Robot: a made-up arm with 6 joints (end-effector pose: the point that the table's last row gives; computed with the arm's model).
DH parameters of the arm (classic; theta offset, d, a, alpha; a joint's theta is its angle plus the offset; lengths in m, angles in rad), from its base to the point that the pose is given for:
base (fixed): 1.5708 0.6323 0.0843 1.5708
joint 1: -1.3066 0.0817 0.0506 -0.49
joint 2: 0 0.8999 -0.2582 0.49
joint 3: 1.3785 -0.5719 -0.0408 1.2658
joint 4: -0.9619 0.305 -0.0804 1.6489
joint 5: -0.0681 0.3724 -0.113 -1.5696
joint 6: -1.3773 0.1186 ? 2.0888
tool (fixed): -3.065 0.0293 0 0
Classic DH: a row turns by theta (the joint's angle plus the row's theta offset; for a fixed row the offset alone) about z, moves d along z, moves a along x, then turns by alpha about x.
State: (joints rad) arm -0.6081 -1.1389 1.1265 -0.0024 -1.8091 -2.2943
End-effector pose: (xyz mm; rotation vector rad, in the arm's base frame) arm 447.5 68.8 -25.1 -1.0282 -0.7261 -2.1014
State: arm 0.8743 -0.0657 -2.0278 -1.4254 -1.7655 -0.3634
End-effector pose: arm 690.6 -342.7 1371.6 0.7147 2.2042 -0.8196
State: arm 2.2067 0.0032 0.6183 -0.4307 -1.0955 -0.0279
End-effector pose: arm 377.6 235.5 1010.0 -1.3136 0.5845 -1.2279
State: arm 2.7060 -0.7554 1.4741 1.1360 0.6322 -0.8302
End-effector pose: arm 43.9 -291.9 1320.1 -2.1414 0.8922 0.1340
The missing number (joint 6, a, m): 0.1028
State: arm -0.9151 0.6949 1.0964 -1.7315 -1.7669 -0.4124
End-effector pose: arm 769.4 410.1 223.6 -1.2084 -2.2096 -1.5045
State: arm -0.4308 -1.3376 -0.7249 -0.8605 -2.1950 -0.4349
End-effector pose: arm 94.8 602.1 883.1 0.6754 0.5724 -0.8878
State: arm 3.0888 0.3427 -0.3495 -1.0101 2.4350 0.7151
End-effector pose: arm 681.7 206.0 392.9 0.7246 -2.1025 -2.1570
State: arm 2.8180 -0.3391 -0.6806 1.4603 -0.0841 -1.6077
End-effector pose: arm -12.8 141.1 678.6 2.6110 -1.1447 0.7872
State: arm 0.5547 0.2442 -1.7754 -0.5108 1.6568 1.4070
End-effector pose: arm 608.8 -274.2 1298.4 0.0315 -1.0532 1.6900
